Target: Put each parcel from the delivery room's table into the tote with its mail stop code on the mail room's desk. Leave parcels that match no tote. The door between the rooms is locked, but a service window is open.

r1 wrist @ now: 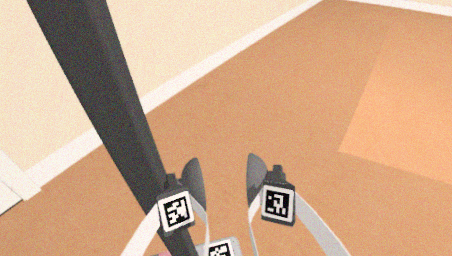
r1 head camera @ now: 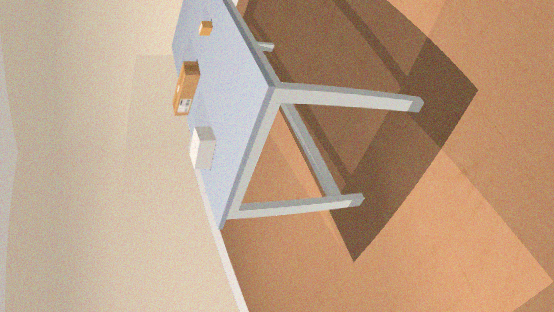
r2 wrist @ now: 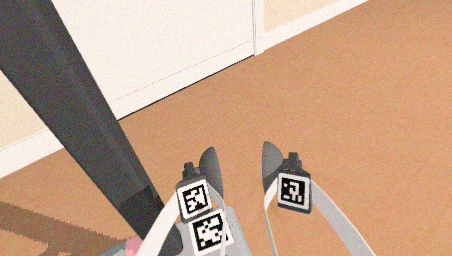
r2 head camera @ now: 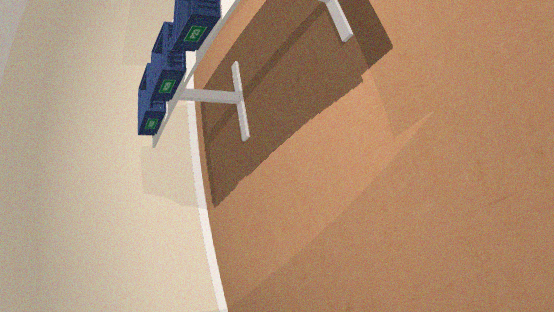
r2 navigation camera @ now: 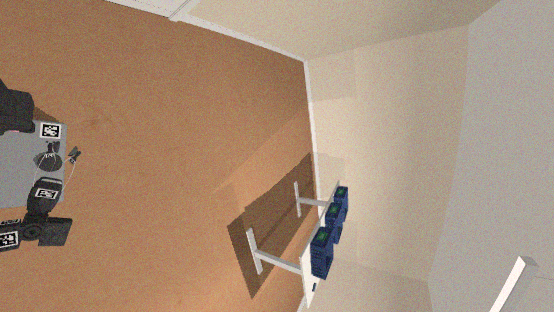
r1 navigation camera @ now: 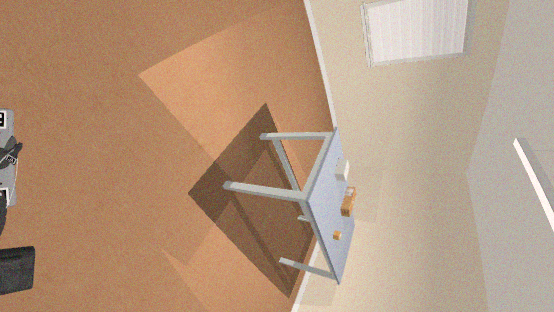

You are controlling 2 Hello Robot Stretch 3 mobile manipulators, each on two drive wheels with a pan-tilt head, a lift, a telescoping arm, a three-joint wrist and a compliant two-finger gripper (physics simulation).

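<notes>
In the r1 views, a small orange parcel [r1 head camera: 205, 28] [r1 navigation camera: 337, 235], a long brown parcel [r1 head camera: 187, 90] [r1 navigation camera: 348, 202] with a white label and a white parcel [r1 head camera: 203, 150] [r1 navigation camera: 342, 169] lie on the delivery table [r1 head camera: 240, 85] [r1 navigation camera: 320, 195]; no parcel code is readable. Blue totes stand in a row on the white desk [r2 navigation camera: 307, 282]: one [r2 head camera: 197, 25] [r2 navigation camera: 321, 255] reads P23, while the middle one [r2 head camera: 167, 85] [r2 navigation camera: 333, 215] and the far one [r2 head camera: 151, 122] [r2 navigation camera: 341, 200] have unreadable codes. The r1 gripper [r1 wrist: 225, 177] and r2 gripper [r2 wrist: 241, 167] [r2 navigation camera: 63, 150] are open and empty, away from table and desk.
A closed white door [r2 wrist: 185, 40] shows in the r2 wrist view. A framed window with white blinds [r1 navigation camera: 417, 32] is on the wall beyond the table. A small dark object [r2 navigation camera: 314, 287] lies at the desk's near end. Table legs and desk feet stand out over the floor.
</notes>
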